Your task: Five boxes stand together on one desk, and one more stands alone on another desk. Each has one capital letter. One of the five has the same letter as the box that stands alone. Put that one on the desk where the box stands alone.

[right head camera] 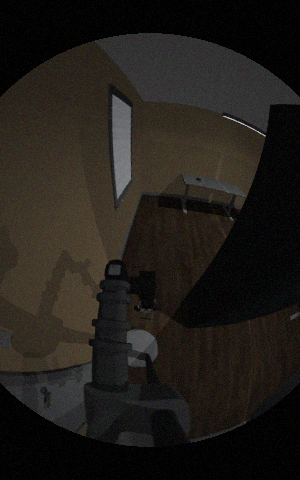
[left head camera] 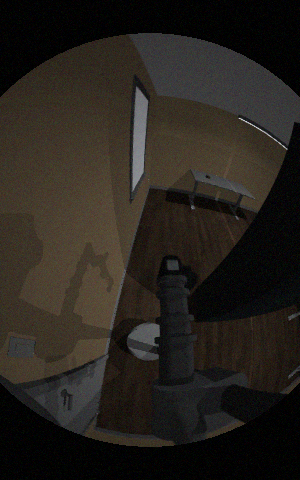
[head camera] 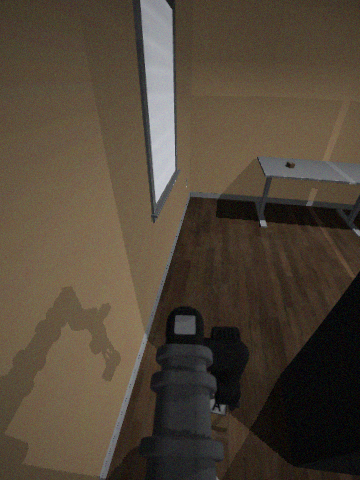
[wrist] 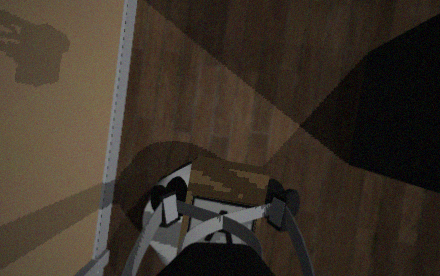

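Where they show: gripper, between the fingertips: (right head camera: 145,308) (head camera: 215,404) (wrist: 224,193); robot's base, origin of its link: (right head camera: 137,346) (left head camera: 146,340).
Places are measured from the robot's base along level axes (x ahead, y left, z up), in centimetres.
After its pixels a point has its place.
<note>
A brown box (wrist: 230,177) {x 28.9, y -9.3, z 86.7 cm} with a white label and a black letter sits between the fingers of my gripper (wrist: 224,193) {x 26.4, y -8.8, z 81.7 cm}. The label of this box (head camera: 218,406) {x 24.9, y -9.0, z 86.7 cm} shows an A below the wrist in the head camera view. The gripper is shut on it and holds it above the floor. One small brown box (head camera: 290,164) {x 267.7, y -123.2, z 73.3 cm} (left head camera: 208,176) {x 267.2, y -124.9, z 72.9 cm} (right head camera: 199,179) {x 266.5, y -125.8, z 71.9 cm} stands near the left end of a white desk (head camera: 320,171) {x 257.9, y -157.5, z 69.2 cm} (left head camera: 225,183) {x 258.7, y -167.8, z 69.2 cm} (right head camera: 215,184) {x 258.3, y -163.3, z 69.2 cm} against the far wall. Its letter is too small to read. The group of boxes on the other desk does not show.
A large dark shape (head camera: 320,390) {x 40.6, y -60.9, z 45.3 cm} (left head camera: 260,270) {x 31.6, y -59.7, z 104.7 cm} (right head camera: 245,260) {x 37.8, y -60.5, z 107.5 cm} (wrist: 400,110) {x 38.6, y -60.6, z 24.0 cm} fills the right side. A wall with a window (head camera: 160,100) {x 168.7, y 19.3, z 144.1 cm} (left head camera: 140,140) {x 180.9, y 17.8, z 136.8 cm} (right head camera: 121,145) {x 169.9, y 19.2, z 140.6 cm} runs close along the left. Wood floor (head camera: 240,260) {x 177.2, y -57.0, z -2.8 cm} stretches between them to the far desk.
</note>
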